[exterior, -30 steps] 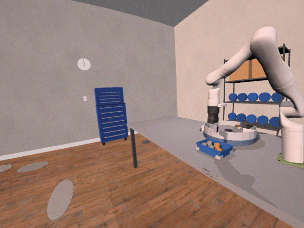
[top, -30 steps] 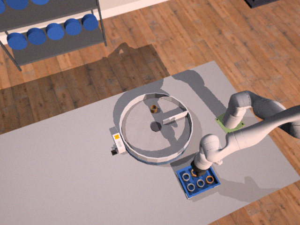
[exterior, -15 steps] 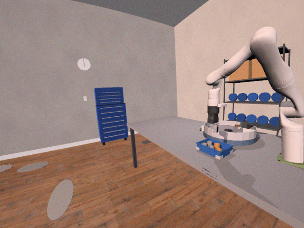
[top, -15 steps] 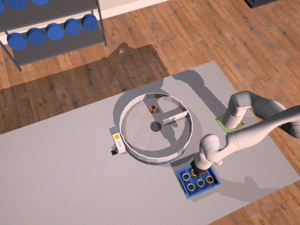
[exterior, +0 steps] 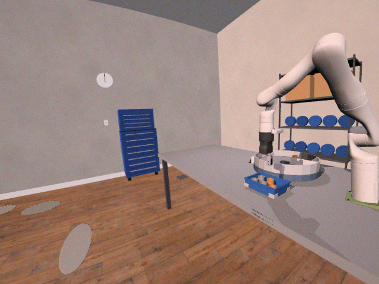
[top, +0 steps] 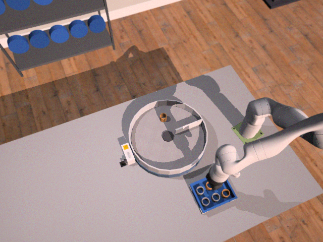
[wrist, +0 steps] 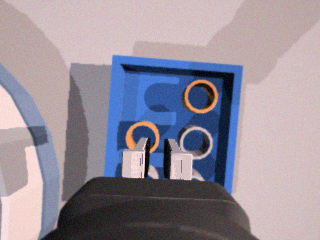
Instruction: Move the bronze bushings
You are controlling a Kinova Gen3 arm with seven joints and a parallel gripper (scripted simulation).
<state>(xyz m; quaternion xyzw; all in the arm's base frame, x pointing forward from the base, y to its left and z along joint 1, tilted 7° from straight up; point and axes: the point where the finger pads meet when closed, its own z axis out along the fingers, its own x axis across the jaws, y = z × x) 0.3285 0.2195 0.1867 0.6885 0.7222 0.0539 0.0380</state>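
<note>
The blue crate lies 20 mm to the left of my hand and 120 mm below it. The rest, counted from my hand: turntable disc (100 mm ahead, 340 mm to the right, 100 mm below).
</note>
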